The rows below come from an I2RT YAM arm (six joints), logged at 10 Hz.
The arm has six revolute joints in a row. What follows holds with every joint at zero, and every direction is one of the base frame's. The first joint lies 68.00 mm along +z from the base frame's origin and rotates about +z. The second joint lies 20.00 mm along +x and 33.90 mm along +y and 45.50 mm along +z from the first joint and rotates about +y. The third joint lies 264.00 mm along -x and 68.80 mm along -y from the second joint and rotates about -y. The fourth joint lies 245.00 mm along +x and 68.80 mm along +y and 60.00 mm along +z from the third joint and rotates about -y. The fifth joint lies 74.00 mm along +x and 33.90 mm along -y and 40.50 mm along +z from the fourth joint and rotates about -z. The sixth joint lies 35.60 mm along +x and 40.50 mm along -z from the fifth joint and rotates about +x. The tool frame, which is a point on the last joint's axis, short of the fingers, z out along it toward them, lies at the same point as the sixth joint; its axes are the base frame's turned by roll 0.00, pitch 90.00 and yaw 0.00 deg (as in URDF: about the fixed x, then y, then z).
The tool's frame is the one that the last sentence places.
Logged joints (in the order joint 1, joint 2, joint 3, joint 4, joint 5, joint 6), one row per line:
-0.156, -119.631, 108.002, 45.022, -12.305, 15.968
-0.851, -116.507, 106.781, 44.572, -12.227, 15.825
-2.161, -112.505, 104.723, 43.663, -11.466, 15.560
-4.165, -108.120, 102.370, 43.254, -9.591, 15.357
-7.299, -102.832, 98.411, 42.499, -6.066, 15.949
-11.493, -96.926, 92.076, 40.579, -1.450, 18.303
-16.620, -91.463, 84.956, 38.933, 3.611, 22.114
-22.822, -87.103, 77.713, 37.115, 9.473, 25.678
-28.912, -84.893, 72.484, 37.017, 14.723, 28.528
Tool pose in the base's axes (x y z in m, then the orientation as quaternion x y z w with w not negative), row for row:
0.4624, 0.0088, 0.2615, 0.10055, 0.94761, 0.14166, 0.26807
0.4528, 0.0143, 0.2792, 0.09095, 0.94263, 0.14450, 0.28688
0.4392, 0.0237, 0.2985, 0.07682, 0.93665, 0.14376, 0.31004
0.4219, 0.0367, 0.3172, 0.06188, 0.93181, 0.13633, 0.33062
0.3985, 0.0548, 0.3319, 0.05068, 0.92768, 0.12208, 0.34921
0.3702, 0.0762, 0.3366, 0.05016, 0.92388, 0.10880, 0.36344
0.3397, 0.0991, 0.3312, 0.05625, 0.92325, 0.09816, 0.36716
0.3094, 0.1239, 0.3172, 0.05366, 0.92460, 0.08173, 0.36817
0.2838, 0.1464, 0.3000, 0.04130, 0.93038, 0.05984, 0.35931
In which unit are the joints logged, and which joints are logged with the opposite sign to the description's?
The joints are logged in degrees. Opposite sign: joint 1, joint 2, joint 4.
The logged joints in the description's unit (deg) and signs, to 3 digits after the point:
0.156, 119.631, 108.002, -45.022, -12.305, 15.968
0.851, 116.507, 106.781, -44.572, -12.227, 15.825
2.161, 112.505, 104.723, -43.663, -11.466, 15.560
4.165, 108.120, 102.370, -43.254, -9.591, 15.357
7.299, 102.832, 98.411, -42.499, -6.066, 15.949
11.493, 96.926, 92.076, -40.579, -1.450, 18.303
16.620, 91.463, 84.956, -38.933, 3.611, 22.114
22.822, 87.103, 77.713, -37.115, 9.473, 25.678
28.912, 84.893, 72.484, -37.017, 14.723, 28.528

